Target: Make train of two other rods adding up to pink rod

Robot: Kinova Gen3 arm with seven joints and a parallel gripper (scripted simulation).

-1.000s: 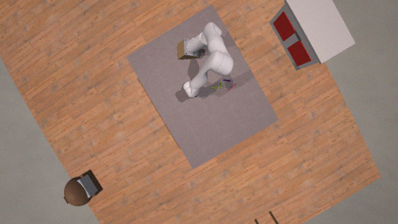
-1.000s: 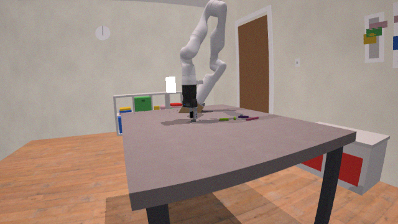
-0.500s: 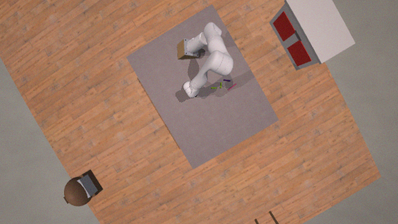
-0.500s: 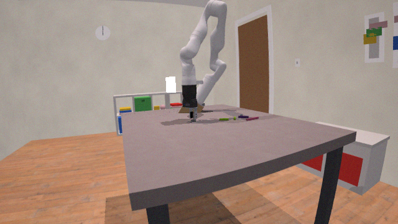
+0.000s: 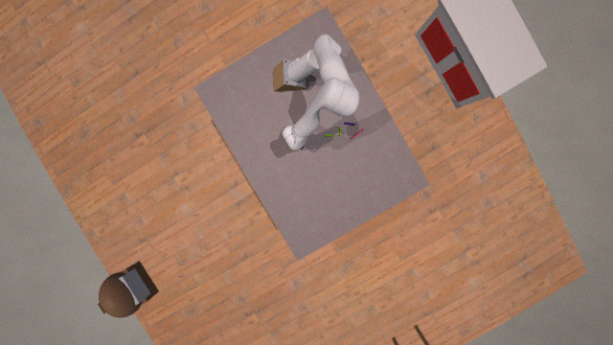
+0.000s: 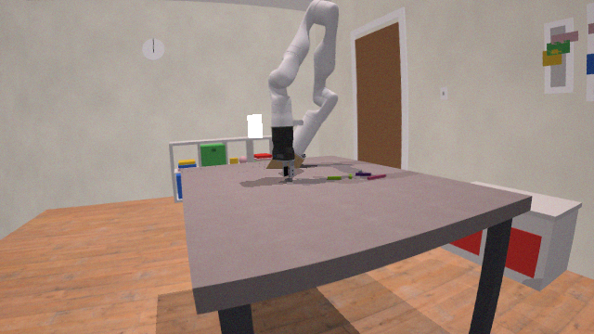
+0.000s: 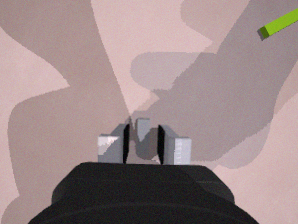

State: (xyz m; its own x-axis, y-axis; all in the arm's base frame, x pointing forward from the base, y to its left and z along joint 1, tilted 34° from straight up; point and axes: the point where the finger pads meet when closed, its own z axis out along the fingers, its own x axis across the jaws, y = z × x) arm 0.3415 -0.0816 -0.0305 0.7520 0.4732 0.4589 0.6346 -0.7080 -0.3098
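My hand is 30 mm above the dark grey rod. Round my hand: pink rod (320 mm to the left, 70 mm ahead, 30 mm below); then purple rod (290 mm to the left, 30 mm below).
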